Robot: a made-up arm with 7 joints.
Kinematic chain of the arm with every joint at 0, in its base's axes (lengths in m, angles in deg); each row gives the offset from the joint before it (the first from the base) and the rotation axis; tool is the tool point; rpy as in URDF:
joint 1: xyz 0 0 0 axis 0.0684 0.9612 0.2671
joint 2: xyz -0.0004 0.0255 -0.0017 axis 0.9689 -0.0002 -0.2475
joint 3: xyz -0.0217 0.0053 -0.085 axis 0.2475 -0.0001 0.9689
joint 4: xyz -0.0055 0 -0.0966 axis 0.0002 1 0
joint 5: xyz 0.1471 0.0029 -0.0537 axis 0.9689 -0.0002 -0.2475
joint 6: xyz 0.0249 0 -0.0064 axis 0.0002 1 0
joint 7: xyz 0.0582 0 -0.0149 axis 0.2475 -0.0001 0.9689
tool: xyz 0 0 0 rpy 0 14.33 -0.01
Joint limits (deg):
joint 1: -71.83..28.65
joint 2: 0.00..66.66
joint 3: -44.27..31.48
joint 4: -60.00..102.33
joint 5: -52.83..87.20
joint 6: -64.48..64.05
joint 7: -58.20..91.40
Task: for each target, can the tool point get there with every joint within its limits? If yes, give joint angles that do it. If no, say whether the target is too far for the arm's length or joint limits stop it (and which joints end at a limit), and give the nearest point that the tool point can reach.
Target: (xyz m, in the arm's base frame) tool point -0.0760 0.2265 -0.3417
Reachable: yes | joints 20.42 35.11 -3.53 56.48 50.57 -33.11 -9.12
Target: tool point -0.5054 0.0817 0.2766
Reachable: no: too far | nearest point -0.2752 0.2719 -0.1096 | short by 0.488 m
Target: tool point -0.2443 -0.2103 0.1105
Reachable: no: joint limits stop it (at a limit: joint 1, joint 2, joint 3, joint 4) | nearest point 0.0054 -0.1033 0.0580 | short by 0.277 m
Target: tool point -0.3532 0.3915 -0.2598
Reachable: no: too far | nearest point -0.2546 0.2998 -0.2021 | short by 0.146 m
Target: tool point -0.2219 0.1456 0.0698
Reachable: no: joint limits stop it (at a limit: joint 1, joint 4, joint 6) | nearest point -0.2380 0.3222 -0.0584 | short by 0.219 m
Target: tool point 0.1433 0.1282 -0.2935
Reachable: yes | joints 6.82 11.02 16.10 13.17 58.27 -30.69 -21.79
